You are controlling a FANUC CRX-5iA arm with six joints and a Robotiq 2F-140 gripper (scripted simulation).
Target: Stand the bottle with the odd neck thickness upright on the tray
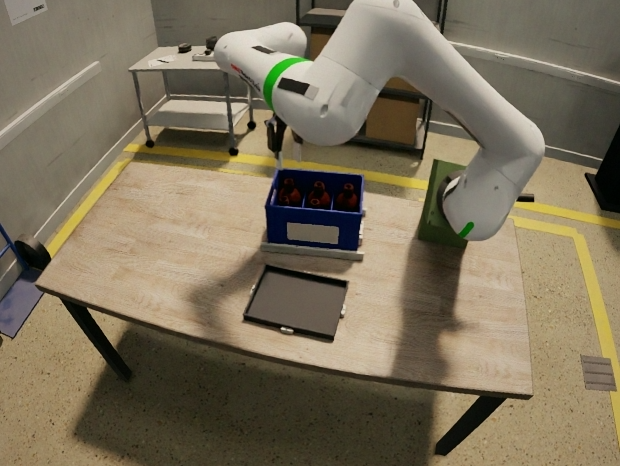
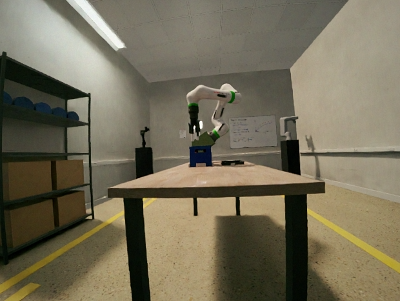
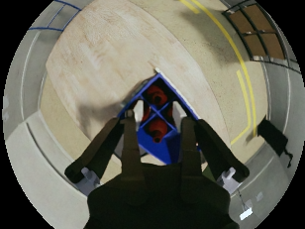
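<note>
Right now the bottle is 170 mm below my hand and 90 mm behind it. The rest, counted from my hand: dark tray: 320 mm to the left, 240 mm below, 90 mm behind; then blue crate: 170 mm below, 90 mm behind, 40 mm to the left.
</note>
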